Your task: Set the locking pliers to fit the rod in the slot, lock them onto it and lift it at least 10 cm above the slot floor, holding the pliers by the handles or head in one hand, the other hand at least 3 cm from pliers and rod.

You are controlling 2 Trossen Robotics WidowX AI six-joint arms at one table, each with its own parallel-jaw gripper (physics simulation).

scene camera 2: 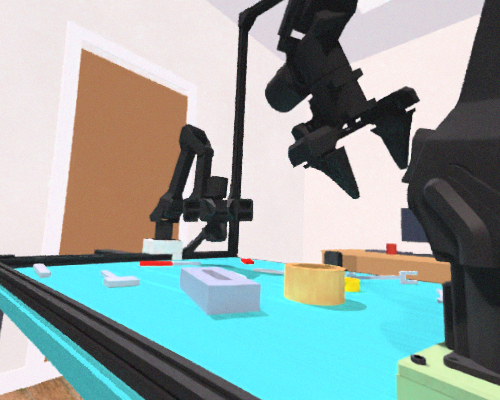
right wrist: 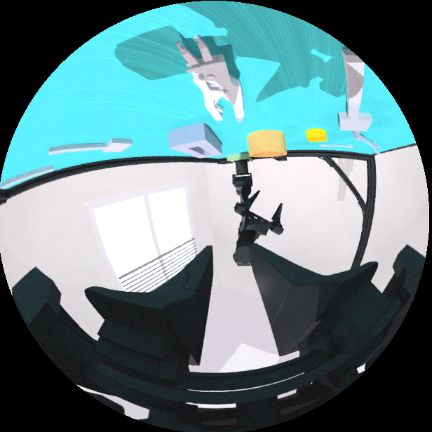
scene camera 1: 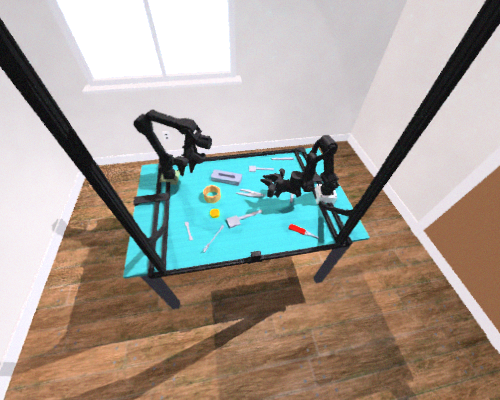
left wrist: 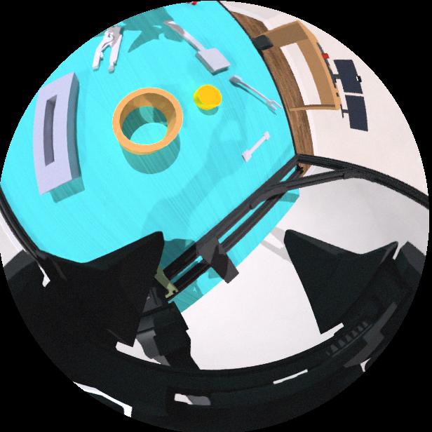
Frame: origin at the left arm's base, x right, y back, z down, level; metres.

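Where they show: left gripper, fingertip midpoint: [scene camera 2: 381, 183] [scene camera 1: 186, 174]; right gripper, fingertip midpoint: [scene camera 2: 221, 209] [scene camera 1: 261, 177]; left arm's base, link origin: [scene camera 1: 169, 175]; right arm's base, link origin: [scene camera 2: 163, 240] [scene camera 1: 326, 190].
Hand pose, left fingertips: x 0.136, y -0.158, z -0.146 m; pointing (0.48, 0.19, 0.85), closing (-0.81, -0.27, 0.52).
Observation:
Things, the pixels of their top centre, and the offset from my left fingertips.
- Silver locking pliers, top centre: [scene camera 1: 248, 193] dx -0.014, dy -0.331, dz +0.165 m
- grey slotted block, top centre: [scene camera 2: 214, 274] [scene camera 1: 226, 175] dx -0.136, dy -0.192, dz +0.139 m
- tan ring, top centre: [scene camera 2: 314, 266] [scene camera 1: 211, 191] dx +0.007, dy -0.118, dz +0.124 m
- yellow disc, top centre: [scene camera 2: 346, 279] [scene camera 1: 214, 212] dx +0.131, dy -0.144, dz +0.155 m
- red-handled tool, top centre: [scene camera 1: 304, 231] dx +0.240, dy -0.619, dz +0.164 m
Silver locking pliers [scene camera 1: 250, 193] [left wrist: 109, 47] [right wrist: 217, 82] appear to lie on the table, their spread handles toward the left arm's side. A grey slotted block [scene camera 1: 218, 179] [scene camera 2: 230, 300] [left wrist: 64, 125] [right wrist: 187, 137] stands behind and left of them in scene camera 1; I cannot make out the rod in its slot. My left gripper [scene camera 1: 186, 171] [scene camera 2: 381, 182] [left wrist: 226, 237] is wide open and empty, high above the table. My right gripper [scene camera 1: 266, 186] is partly open and empty, pointing nearly level toward the left arm, near the pliers but not holding them.
A tan ring [scene camera 1: 212, 200] [scene camera 2: 314, 287] and a yellow disc [scene camera 1: 214, 213] [left wrist: 207, 97] are left of the pliers in scene camera 1. A flat-headed tool [scene camera 1: 233, 221], two wrenches [scene camera 1: 188, 231] [scene camera 1: 213, 239] and a red-handled tool [scene camera 1: 297, 229] lie nearer the front. Another flat-headed tool [scene camera 1: 252, 169] lies behind.

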